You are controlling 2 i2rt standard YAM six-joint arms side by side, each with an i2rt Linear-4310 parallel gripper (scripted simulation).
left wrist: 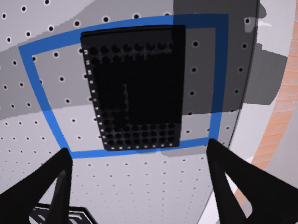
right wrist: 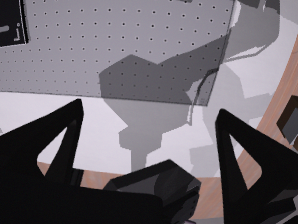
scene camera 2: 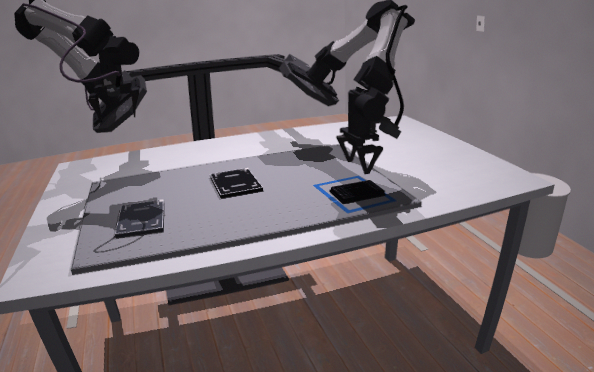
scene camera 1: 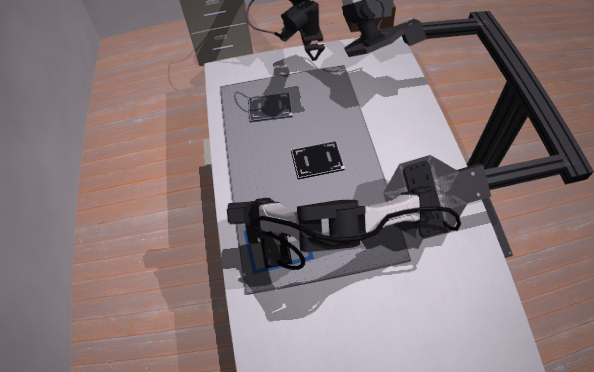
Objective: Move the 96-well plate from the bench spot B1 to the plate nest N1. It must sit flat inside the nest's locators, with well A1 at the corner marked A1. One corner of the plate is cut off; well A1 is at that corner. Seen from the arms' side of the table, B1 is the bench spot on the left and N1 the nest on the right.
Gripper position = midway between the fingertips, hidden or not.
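There is a black 96-well plate (scene camera 2: 358,191) here, and I see the black 96-well plate (left wrist: 117,134) from the left wrist too. In the right wrist view, the black 96-well plate is out of frame. As for my own grippers, I see my left gripper (scene camera 2: 358,167), and the left wrist view shows my left gripper (left wrist: 137,151) as well. I also see my right gripper (right wrist: 151,110).
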